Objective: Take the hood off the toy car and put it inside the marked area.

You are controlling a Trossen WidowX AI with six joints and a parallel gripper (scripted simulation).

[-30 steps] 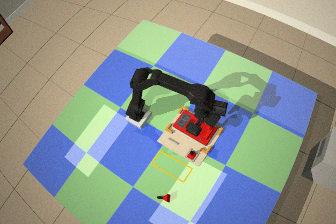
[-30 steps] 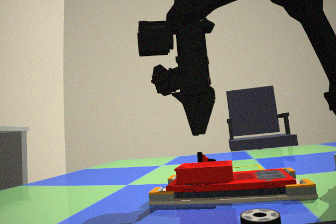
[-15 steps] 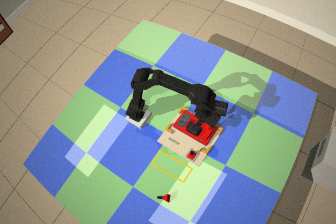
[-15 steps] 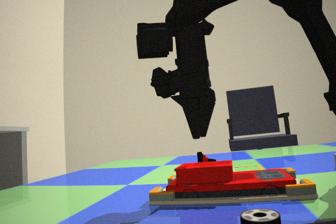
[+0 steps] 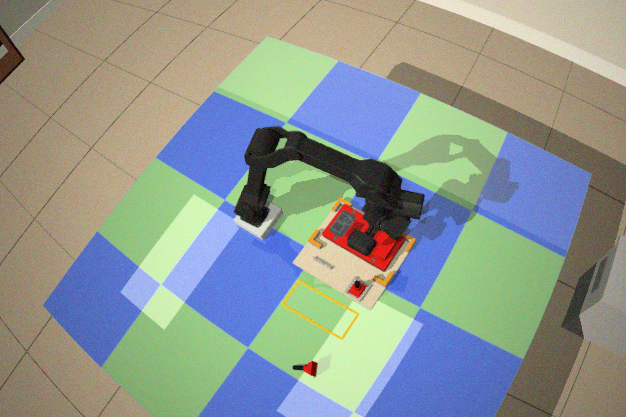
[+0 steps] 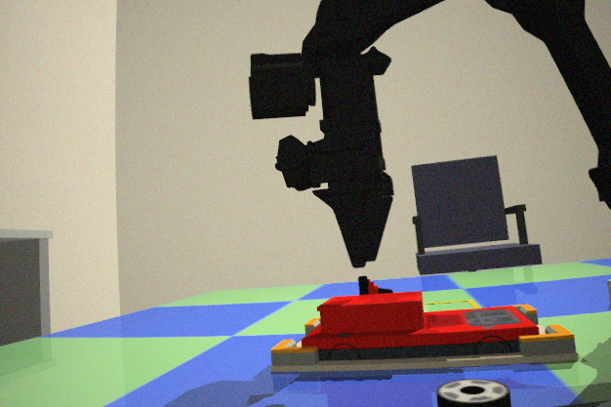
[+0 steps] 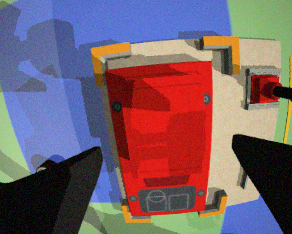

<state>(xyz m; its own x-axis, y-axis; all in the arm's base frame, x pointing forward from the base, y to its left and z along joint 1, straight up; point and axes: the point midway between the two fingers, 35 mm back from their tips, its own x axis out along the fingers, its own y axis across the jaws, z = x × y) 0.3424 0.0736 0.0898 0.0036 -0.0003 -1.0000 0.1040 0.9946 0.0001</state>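
My gripper tip is 4 cm above the red hood. From my gripper tip the other things lie so: black peg (1 cm ahead, 13 cm to the right, 5 cm below); black-and-white wheel (6 cm behind, 18 cm to the left, 8 cm below); beige base plate (4 cm behind, 3 cm to the right, 7 cm below).
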